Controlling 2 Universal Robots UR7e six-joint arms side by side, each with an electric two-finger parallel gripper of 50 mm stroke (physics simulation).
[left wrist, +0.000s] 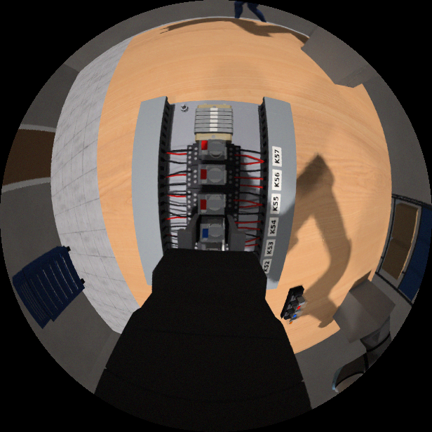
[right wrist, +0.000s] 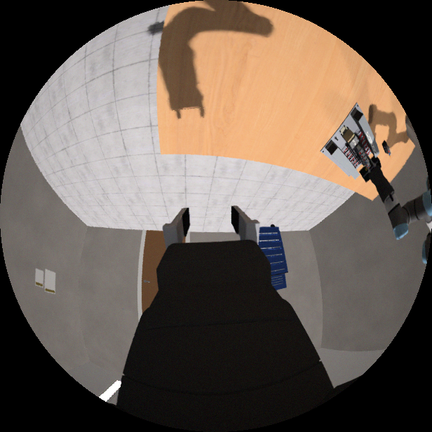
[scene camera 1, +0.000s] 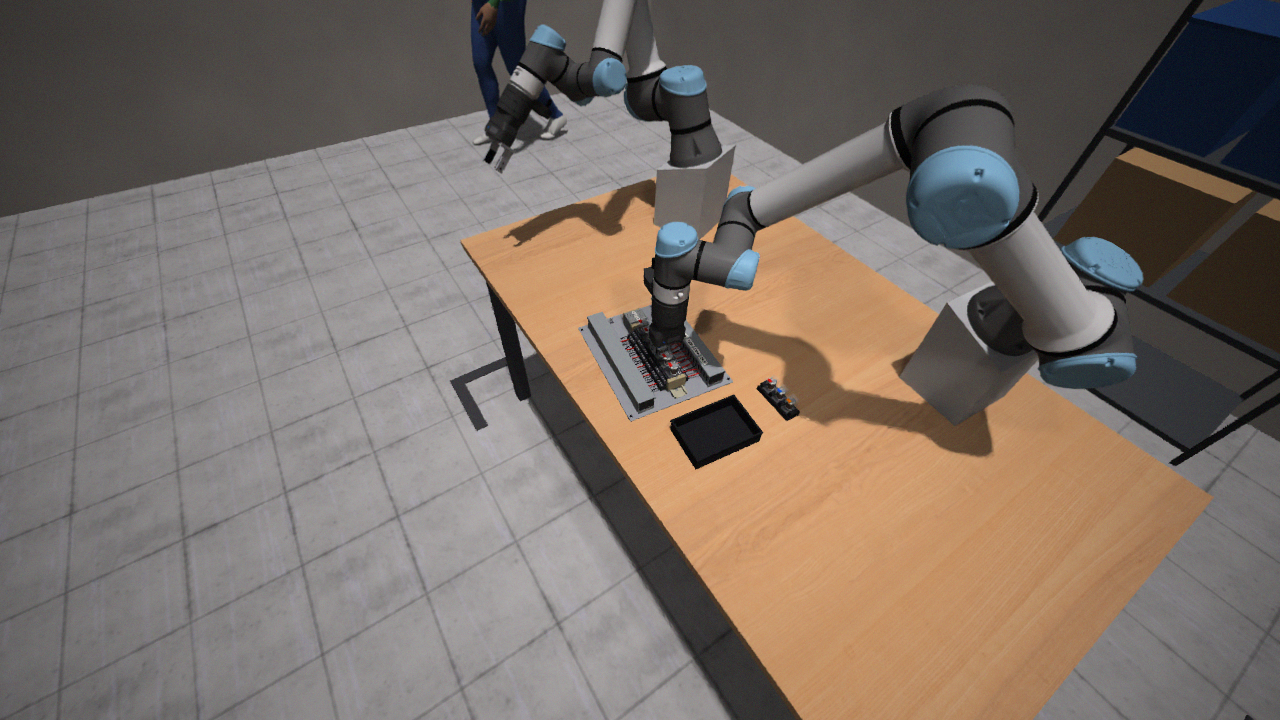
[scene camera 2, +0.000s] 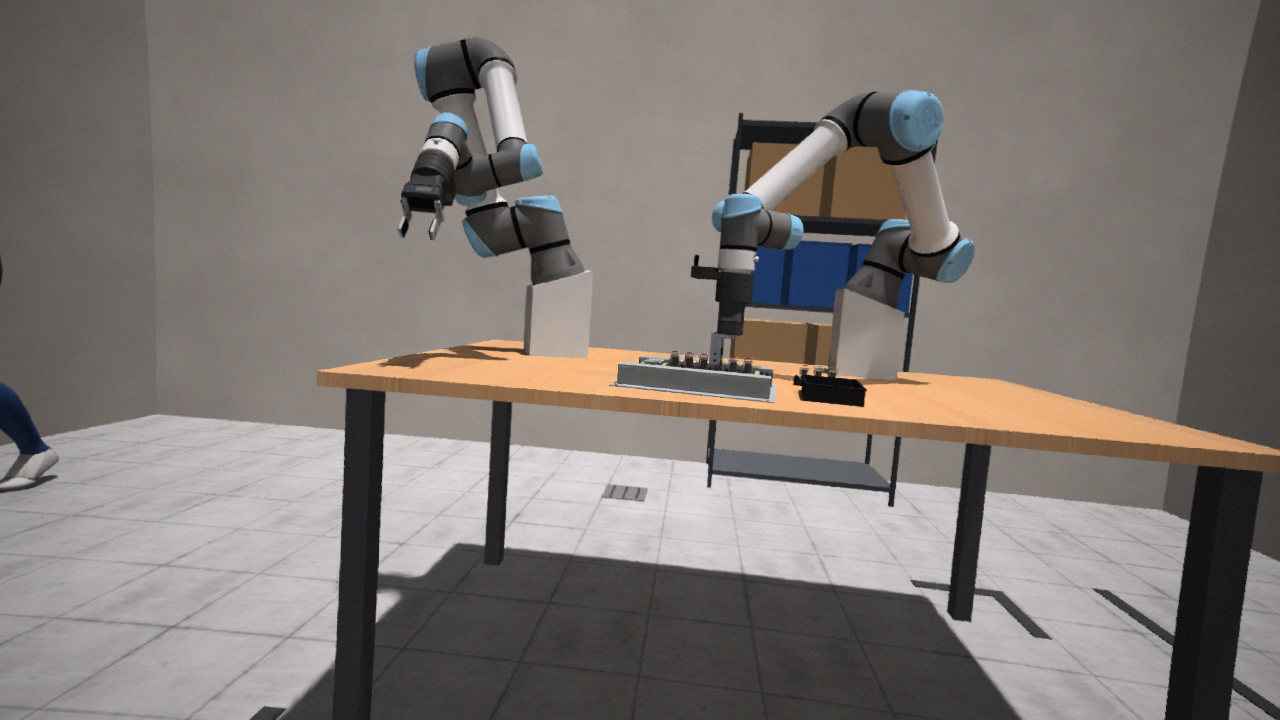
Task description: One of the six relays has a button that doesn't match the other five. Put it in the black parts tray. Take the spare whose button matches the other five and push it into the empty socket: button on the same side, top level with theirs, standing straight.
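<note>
A grey panel holds a row of relays. Three red-button relays show in the left wrist view; below them stands a blue-button relay, upright in the row. My left gripper points down, its fingers shut on the sides of this blue-button relay. My right gripper is open and empty, high beyond the table's far-left end. The black parts tray is empty. A spare holder carries red-, blue- and orange-button spares.
The tray and spare holder stand beside the panel's near end in scene camera 1. Two grey wire ducts flank the relay row, with wires between. White arm pedestals stand on the table. A rack and a person are beyond the table.
</note>
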